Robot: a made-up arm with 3 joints. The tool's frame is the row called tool. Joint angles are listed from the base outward.
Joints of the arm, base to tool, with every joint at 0 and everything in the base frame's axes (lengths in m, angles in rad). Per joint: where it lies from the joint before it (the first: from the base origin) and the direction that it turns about. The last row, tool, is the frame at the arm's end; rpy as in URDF.
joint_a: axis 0 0 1 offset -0.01 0.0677 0.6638
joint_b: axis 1 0 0 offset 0.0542 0.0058 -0.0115
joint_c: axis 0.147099 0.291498 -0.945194 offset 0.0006 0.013 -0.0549
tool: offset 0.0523 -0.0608 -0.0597 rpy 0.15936 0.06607 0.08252
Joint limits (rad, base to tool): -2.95..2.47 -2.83..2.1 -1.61..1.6
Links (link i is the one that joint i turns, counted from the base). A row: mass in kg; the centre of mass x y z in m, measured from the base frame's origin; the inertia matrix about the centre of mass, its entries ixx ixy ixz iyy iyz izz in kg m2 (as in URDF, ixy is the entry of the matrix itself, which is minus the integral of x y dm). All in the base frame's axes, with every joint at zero. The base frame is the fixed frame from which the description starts. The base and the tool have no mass.
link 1: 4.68; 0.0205 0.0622 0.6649; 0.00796 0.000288 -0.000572 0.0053 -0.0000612 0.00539
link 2: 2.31; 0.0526 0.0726 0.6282; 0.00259 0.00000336 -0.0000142 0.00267 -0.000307 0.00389
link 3: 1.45; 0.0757 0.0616 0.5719; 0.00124 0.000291 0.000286 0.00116 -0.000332 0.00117
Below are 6 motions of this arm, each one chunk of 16 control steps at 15 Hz.
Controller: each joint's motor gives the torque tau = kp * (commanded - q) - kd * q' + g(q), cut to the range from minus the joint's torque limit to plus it. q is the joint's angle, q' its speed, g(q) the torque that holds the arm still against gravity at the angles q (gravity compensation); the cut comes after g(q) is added. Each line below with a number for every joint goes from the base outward.
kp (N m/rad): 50 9.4 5.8
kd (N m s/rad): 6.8 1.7 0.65
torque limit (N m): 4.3 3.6 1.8
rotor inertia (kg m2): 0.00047 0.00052 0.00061
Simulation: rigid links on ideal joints. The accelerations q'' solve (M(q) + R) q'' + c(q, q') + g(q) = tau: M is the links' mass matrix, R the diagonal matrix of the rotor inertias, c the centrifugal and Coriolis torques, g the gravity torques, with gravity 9.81 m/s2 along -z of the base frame. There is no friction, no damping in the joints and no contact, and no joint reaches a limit. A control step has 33 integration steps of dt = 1/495 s. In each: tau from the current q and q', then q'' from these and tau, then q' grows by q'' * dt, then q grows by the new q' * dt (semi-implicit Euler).
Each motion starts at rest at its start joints. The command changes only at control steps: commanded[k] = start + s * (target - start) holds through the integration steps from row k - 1 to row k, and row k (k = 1, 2, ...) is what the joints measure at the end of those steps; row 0 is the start. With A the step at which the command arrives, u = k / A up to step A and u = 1 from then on. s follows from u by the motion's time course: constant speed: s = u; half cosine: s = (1 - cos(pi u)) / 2; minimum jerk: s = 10 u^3 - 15 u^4 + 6 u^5; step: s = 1 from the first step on.
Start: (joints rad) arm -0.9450 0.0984 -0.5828
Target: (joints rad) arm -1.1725 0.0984 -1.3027
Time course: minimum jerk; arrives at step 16
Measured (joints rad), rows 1 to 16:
1: -0.9452 0.0984 -0.5835
2: -0.9465 0.0984 -0.5884
3: -0.9503 0.0984 -0.6016
4: -0.9574 0.0984 -0.6267
5: -0.9685 0.0984 -0.6653
6: -0.9837 0.0984 -0.7175
7: -1.0027 0.0985 -0.7816
8: -1.0245 0.0985 -0.8545
9: -1.0481 0.0985 -0.9322
10: -1.0722 0.0986 -1.0103
11: -1.0953 0.0987 -1.0840
12: -1.1162 0.0987 -1.1494
13: -1.1339 0.0987 -1.2030
14: -1.1475 0.0987 -1.2430
15: -1.1571 0.0986 -1.2694
16: -1.1631 0.0986 -1.2845

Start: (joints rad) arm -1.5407 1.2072 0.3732
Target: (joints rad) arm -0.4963 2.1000 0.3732
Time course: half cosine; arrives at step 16
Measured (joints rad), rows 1 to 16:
1: -1.5369 1.2095 0.3730
2: -1.5232 1.2185 0.3727
3: -1.4961 1.2372 0.3724
4: -1.4543 1.2674 0.3721
5: -1.3978 1.3093 0.3720
6: -1.3281 1.3624 0.3719
7: -1.2472 1.4253 0.3719
8: -1.1580 1.4959 0.3721
9: -1.0637 1.5719 0.3726
10: -0.9678 1.6505 0.3732
11: -0.8739 1.7288 0.3740
12: -0.7856 1.8039 0.3748
13: -0.7063 1.8729 0.3756
14: -0.6391 1.9334 0.3762
15: -0.5866 1.9831 0.3767
16: -0.5506 2.0201 0.3769

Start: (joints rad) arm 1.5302 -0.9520 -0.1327
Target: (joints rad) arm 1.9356 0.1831 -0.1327
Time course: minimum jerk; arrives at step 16
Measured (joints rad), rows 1 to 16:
1: 1.5305 -0.9513 -0.1326
2: 1.5328 -0.9462 -0.1323
3: 1.5393 -0.9316 -0.1318
4: 1.5518 -0.9026 -0.1312
5: 1.5715 -0.8558 -0.1309
6: 1.5985 -0.7901 -0.1307
7: 1.6322 -0.7063 -0.1309
8: 1.6712 -0.6073 -0.1313
9: 1.7135 -0.4977 -0.1321
10: 1.7567 -0.3833 -0.1330
11: 1.7983 -0.2702 -0.1339
12: 1.8359 -0.1647 -0.1348
13: 1.8677 -0.0723 -0.1355
14: 1.8923 0.0033 -0.1360
15: 1.9095 0.0603 -0.1361
16: 1.9202 0.1001 -0.1358

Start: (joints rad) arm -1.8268 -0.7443 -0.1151
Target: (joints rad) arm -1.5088 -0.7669 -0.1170
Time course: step
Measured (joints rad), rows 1 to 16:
1: -1.7144 -0.7584 -0.1049
2: -1.6322 -0.7582 -0.1164
3: -1.5829 -0.7591 -0.1202
4: -1.5533 -0.7605 -0.1208
5: -1.5355 -0.7619 -0.1203
6: -1.5248 -0.7631 -0.1195
7: -1.5184 -0.7641 -0.1188
8: -1.5146 -0.7648 -0.1182
9: -1.5123 -0.7654 -0.1178
10: -1.5109 -0.7658 -0.1175
11: -1.5101 -0.7662 -0.1173
12: -1.5096 -0.7664 -0.1172
13: -1.5093 -0.7665 -0.1171
14: -1.5091 -0.7666 -0.1171
15: -1.5090 -0.7667 -0.1170
16: -1.5089 -0.7668 -0.1170

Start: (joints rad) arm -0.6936 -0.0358 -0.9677
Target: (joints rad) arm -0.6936 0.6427 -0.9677
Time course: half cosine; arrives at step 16
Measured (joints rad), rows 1 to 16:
1: -0.6936 -0.0339 -0.9676
2: -0.6937 -0.0268 -0.9673
3: -0.6938 -0.0122 -0.9671
4: -0.6938 0.0109 -0.9670
5: -0.6939 0.0427 -0.9670
6: -0.6938 0.0830 -0.9670
7: -0.6938 0.1305 -0.9672
8: -0.6937 0.1839 -0.9674
9: -0.6936 0.2414 -0.9676
10: -0.6936 0.3009 -0.9679
11: -0.6935 0.3603 -0.9681
12: -0.6934 0.4173 -0.9684
13: -0.6933 0.4698 -0.9686
14: -0.6932 0.5159 -0.9689
15: -0.6932 0.5537 -0.9690
16: -0.6932 0.5819 -0.9691

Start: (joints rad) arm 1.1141 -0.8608 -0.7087
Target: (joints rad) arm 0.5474 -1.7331 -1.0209
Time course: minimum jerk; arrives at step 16
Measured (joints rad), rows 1 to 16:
1: 1.1136 -0.8613 -0.7091
2: 1.1104 -0.8652 -0.7115
3: 1.1013 -0.8764 -0.7178
4: 1.0838 -0.8986 -0.7293
5: 1.0562 -0.9346 -0.7464
6: 1.0183 -0.9851 -0.7691
7: 0.9710 -1.0496 -0.7966
8: 0.9164 -1.1258 -0.8276
9: 0.8572 -1.2100 -0.8606
10: 0.7970 -1.2979 -0.8936
11: 0.7390 -1.3846 -0.9248
12: 0.6866 -1.4653 -0.9526
13: 0.6425 -1.5359 -0.9755
14: 0.6084 -1.5936 -0.9926
15: 0.5845 -1.6371 -1.0041
16: 0.5696 -1.6676 -1.0109

